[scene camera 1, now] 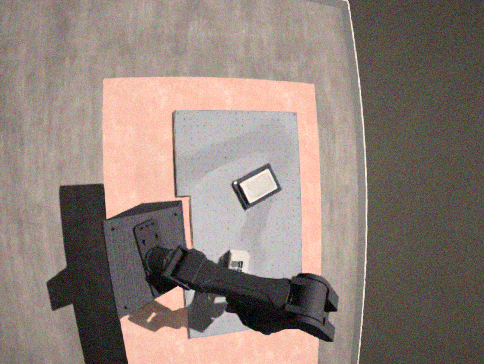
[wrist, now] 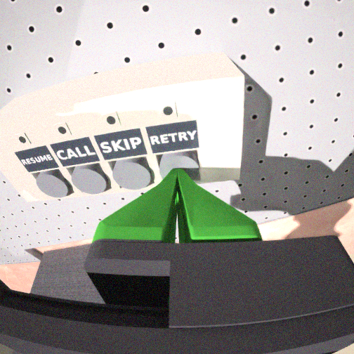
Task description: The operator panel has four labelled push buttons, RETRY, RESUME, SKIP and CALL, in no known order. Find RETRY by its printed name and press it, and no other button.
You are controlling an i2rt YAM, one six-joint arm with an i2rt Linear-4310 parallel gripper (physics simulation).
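Frame: origin at the arm's base, x ahead, y left, z up, level; centimetres.
Seen in the pictures: arm's base at its link origin: (scene camera 1: pixel 153 258).
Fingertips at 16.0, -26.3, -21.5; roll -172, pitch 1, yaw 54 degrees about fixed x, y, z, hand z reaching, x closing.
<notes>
Pixels of each thing's top centre, then the offset from my fingertips to it, as dx, dy, dz. "spot": a spot on its surface instead. Level surfaces: height alone.
- cream operator panel at its top centre: (scene camera 1: pixel 237 276) +3.9, +2.8, -0.1
- dark-framed tray at a spot on its surface: (scene camera 1: pixel 243 199) spot: +15.8, +29.1, -4.5
- grey perforated board at its surface level: dz -5.6
- pink mat at its surface level: dz -7.0
The cream operator panel (scene camera 1: pixel 239 255) (wrist: pixel 220 110) shows partly behind the arm in the scene view. In the wrist view its labels read, left to right, RESUME, CALL, SKIP and RETRY. The grey RETRY button (wrist: pixel 176 161) is under its label at the right end. The grey SKIP button (wrist: pixel 131 174), CALL button (wrist: pixel 90 179) and RESUME button (wrist: pixel 54 184) are to its left. My gripper (wrist: pixel 176 177) is shut and empty. Its green fingertips overlap the lower part of the RETRY button in the wrist view; whether they touch it I cannot tell.
A dark-framed tray (scene camera 1: pixel 243 199) with a pale block stands on the grey perforated board (scene camera 1: pixel 225 130) (wrist: pixel 295 135), beyond the panel. The board lies on a pink mat (scene camera 1: pixel 140 140). The dark box (scene camera 1: pixel 125 270) at the arm's base stands at the left.
</notes>
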